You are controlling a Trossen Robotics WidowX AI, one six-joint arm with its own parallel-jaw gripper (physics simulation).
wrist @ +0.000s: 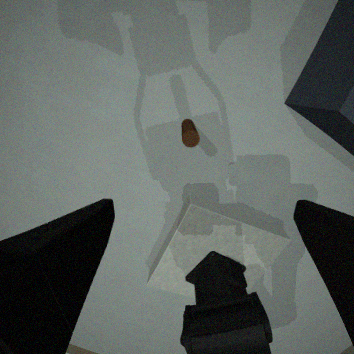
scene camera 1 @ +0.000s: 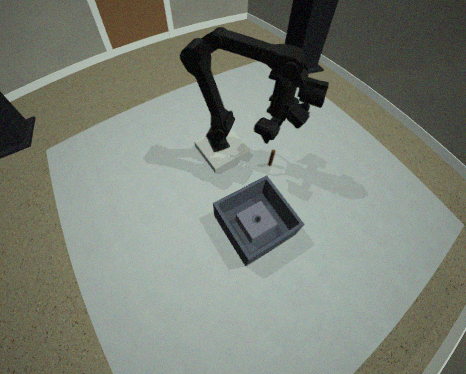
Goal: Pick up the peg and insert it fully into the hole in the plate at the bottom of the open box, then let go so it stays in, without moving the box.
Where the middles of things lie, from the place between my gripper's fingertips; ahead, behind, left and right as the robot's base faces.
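Gripper 150 mm to the left of the dark grey box [scene camera 1: 288,222], 210 mm short of it and 110 mm above it. The light grey plate [scene camera 1: 256,221] is 150 mm to the right of my hand, 210 mm ahead of it and 130 mm below it.
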